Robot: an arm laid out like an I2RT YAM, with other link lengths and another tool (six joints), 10 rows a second.
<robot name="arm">
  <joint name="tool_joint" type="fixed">
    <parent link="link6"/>
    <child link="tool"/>
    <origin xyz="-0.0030 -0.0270 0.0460" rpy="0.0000 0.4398 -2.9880"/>
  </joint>
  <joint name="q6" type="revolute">
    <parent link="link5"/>
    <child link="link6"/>
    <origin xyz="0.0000 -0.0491 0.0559" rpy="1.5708 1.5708 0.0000"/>
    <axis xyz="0 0 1"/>
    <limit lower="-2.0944" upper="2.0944"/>
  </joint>
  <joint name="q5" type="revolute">
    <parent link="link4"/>
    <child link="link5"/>
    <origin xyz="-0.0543 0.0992 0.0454" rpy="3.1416 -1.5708 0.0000"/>
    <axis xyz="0 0 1"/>
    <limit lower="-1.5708" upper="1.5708"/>
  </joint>
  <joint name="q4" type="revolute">
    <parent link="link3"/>
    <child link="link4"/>
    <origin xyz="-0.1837 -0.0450 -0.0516" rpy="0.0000 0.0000 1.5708"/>
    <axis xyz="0 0 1"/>
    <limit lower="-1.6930" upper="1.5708"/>
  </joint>
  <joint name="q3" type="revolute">
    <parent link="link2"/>
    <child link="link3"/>
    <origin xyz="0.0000 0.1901 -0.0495" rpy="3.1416 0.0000 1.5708"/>
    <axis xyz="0 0 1"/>
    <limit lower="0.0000" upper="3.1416"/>
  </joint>
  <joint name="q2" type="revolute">
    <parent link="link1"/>
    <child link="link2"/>
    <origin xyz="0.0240 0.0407 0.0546" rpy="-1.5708 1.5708 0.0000"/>
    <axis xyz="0 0 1"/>
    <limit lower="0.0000" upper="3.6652"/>
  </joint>
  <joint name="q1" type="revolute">
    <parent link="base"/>
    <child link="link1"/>
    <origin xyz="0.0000 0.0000 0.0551" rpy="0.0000 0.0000 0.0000"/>
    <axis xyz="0 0 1"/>
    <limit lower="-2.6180" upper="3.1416"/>
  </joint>
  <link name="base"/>
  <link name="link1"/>
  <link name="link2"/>
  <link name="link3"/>
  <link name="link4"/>
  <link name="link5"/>
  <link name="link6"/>
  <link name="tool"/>
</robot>
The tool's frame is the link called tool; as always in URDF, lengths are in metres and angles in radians.
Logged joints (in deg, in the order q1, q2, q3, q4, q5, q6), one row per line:
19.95, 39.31, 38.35, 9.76, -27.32, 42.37
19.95, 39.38, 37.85, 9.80, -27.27, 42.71
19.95, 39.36, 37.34, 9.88, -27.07, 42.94
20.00, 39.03, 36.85, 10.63, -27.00, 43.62
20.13, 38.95, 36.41, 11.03, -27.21, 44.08
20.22, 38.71, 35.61, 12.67, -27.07, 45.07
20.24, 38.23, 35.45, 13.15, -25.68, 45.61
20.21, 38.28, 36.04, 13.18, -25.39, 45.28
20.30, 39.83, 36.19, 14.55, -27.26, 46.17
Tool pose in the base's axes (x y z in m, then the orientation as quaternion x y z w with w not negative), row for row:
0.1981, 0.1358, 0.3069, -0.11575, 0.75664, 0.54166, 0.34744
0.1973, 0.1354, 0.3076, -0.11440, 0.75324, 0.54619, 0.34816
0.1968, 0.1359, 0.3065, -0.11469, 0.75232, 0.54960, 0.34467
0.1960, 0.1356, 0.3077, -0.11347, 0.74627, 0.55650, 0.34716
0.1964, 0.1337, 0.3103, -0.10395, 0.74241, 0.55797, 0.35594
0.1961, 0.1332, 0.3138, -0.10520, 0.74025, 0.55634, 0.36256
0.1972, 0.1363, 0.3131, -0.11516, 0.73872, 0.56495, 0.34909
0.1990, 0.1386, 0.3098, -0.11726, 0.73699, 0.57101, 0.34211
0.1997, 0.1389, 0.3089, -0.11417, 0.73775, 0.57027, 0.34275
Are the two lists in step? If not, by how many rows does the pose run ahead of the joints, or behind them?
The pose runs 2 rows ahead of the joints: the pose in row i belongs to the joints in row i + 2.
